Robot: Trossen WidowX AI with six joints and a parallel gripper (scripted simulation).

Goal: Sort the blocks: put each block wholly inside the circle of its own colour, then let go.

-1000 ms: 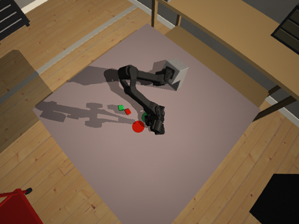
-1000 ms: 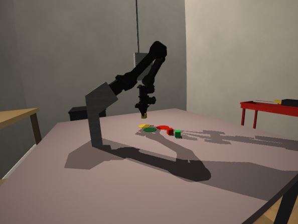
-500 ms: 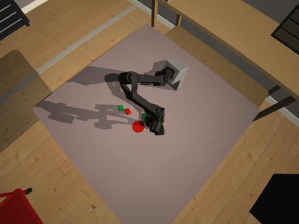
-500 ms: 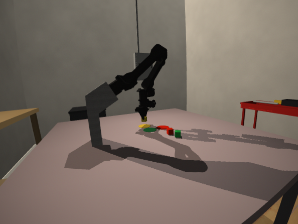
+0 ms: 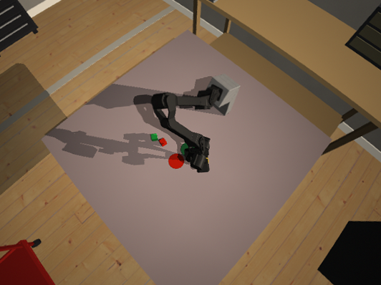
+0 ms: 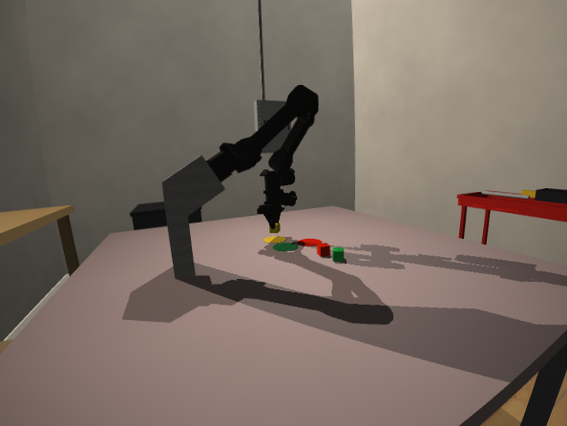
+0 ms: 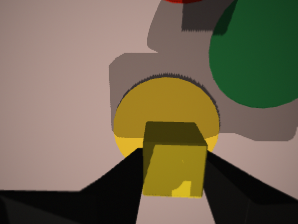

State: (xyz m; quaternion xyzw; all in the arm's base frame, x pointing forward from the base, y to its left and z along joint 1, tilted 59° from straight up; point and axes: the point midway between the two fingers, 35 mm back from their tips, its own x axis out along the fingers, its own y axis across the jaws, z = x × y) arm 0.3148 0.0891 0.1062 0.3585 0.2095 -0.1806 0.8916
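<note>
Right now my hand is 8 cm above the yellow circle. Round my hand: yellow block (4 cm below); then red circle (6 cm ahead, 13 cm to the right, 8 cm below); then green circle (4 cm behind, 9 cm to the right, 8 cm below).
</note>
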